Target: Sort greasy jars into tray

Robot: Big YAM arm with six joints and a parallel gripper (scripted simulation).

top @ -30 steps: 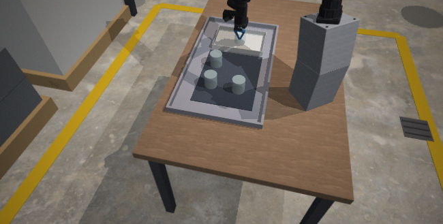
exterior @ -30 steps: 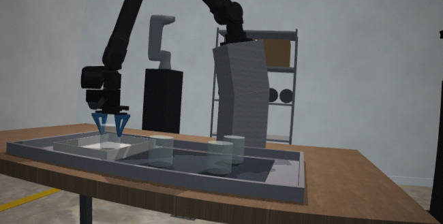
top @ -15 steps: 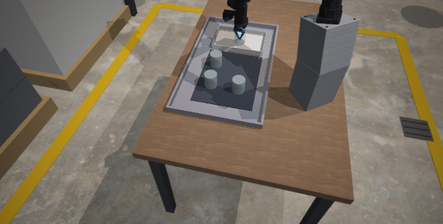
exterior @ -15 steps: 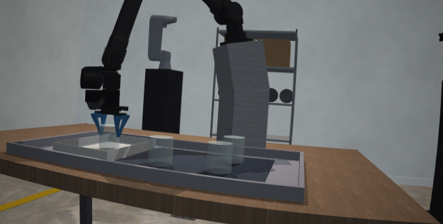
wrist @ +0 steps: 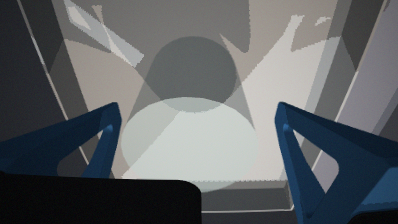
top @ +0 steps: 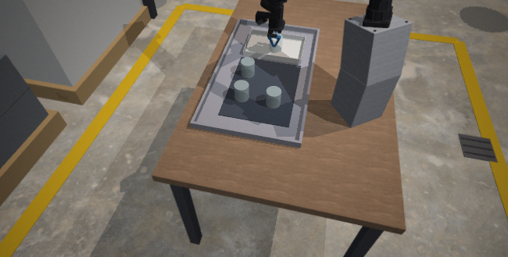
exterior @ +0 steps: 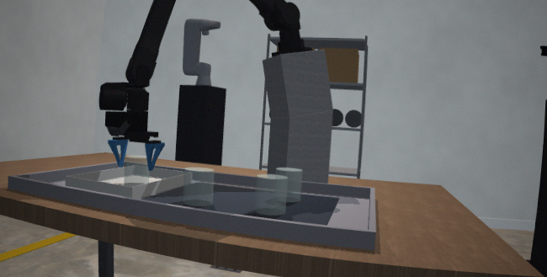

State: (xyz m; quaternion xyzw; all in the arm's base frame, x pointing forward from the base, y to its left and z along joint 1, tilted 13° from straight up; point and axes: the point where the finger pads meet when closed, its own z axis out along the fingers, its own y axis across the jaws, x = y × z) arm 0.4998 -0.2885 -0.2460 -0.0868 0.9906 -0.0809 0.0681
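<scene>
Right now the white-floored tray is 4 cm below my hand. Round my hand: steel table top (21 cm to the left, 5 cm below, 2 cm behind); dark drying mat (31 cm to the left, 5 cm below, 5 cm behind).
</scene>
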